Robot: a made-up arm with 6 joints.
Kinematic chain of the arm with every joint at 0, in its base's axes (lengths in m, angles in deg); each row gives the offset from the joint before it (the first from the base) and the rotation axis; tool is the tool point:
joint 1: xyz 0 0 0.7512 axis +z
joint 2: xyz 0.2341 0 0 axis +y
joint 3: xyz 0 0 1.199 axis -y
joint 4: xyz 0 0 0.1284 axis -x
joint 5: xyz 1.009 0 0 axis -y
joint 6: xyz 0.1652 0 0 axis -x
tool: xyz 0 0 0
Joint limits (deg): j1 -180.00..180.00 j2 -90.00..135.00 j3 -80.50..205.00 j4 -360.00..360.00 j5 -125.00..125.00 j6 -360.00..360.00
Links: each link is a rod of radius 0.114 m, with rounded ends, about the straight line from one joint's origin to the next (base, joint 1, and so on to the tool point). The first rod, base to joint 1, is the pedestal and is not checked.
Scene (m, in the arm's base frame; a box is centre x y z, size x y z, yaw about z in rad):
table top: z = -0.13
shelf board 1: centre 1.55 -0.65 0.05 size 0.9 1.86 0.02 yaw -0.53
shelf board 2: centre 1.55 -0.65 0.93 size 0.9 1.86 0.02 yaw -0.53
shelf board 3: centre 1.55 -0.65 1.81 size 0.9 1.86 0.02 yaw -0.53
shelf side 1: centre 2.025 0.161 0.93 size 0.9 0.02 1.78 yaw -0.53
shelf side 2: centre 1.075 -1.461 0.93 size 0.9 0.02 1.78 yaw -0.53
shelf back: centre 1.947 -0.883 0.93 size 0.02 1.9 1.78 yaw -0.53
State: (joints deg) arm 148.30 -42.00 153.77 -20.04 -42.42 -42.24
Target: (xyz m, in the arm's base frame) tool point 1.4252 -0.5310 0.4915
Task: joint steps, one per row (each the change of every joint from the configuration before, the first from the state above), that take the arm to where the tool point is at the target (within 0.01 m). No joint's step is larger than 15 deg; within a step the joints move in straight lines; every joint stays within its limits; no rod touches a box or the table.
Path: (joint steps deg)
1: -0.21 8.05 12.17 -0.38 -0.41 0.00
2: -0.21 8.04 12.18 -0.39 -0.41 0.00
3: -0.20 8.05 12.17 -0.38 -0.41 0.00
4: -0.21 8.04 12.17 -0.38 -0.40 0.00
5: 6.69 -12.03 0.85 -0.11 2.93 0.00
6: 6.69 -12.03 0.84 -0.11 2.94 0.00
7: 6.69 -12.02 0.85 -0.11 2.94 0.00
8: -2.21 -4.44 -11.76 0.74 -1.77 0.00
9: -2.20 -4.44 -11.75 0.74 -1.78 0.00
10: -2.20 -4.43 -11.76 0.74 -1.77 0.00

